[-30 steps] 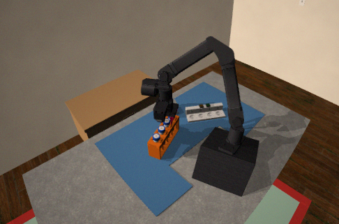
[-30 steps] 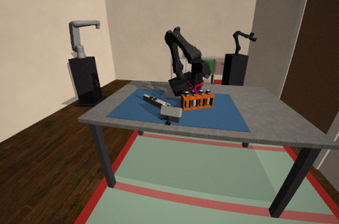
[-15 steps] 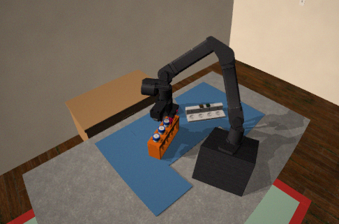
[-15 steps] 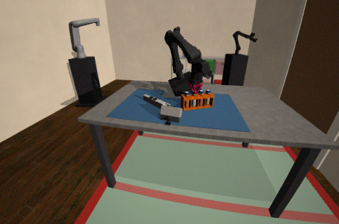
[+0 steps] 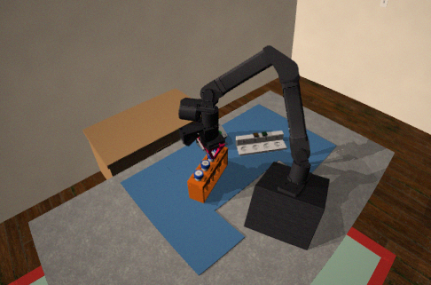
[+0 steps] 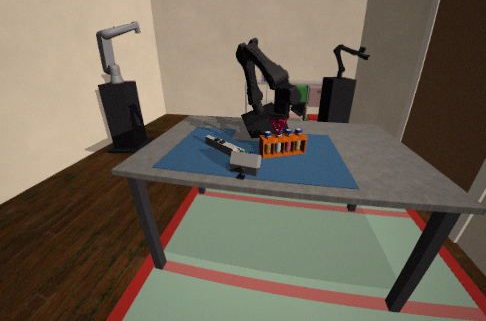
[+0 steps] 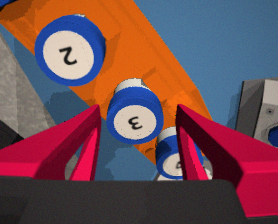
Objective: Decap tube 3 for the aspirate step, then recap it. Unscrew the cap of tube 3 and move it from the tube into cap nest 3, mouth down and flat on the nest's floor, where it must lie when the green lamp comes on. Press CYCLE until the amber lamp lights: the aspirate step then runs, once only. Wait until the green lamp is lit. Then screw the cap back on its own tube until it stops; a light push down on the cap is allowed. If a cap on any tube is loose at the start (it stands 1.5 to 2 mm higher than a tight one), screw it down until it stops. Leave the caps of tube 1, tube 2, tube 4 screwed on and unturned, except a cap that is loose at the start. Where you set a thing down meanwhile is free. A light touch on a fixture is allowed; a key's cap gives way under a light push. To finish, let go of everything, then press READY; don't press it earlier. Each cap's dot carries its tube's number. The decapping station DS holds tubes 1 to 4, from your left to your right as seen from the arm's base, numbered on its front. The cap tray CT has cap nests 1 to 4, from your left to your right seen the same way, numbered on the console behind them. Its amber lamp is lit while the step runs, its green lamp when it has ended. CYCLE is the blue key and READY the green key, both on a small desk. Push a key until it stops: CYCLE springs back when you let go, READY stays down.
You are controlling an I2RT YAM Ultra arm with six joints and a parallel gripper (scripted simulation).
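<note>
Now: hand 1 cm above the blue cap. Round my hand: grey key desk (11 cm ahead, 16 cm to the right, 7 cm below); green ready key (9 cm ahead, 17 cm to the right, 6 cm below); blue cycle key (10 cm ahead, 13 cm to the right, 6 cm below).
</note>
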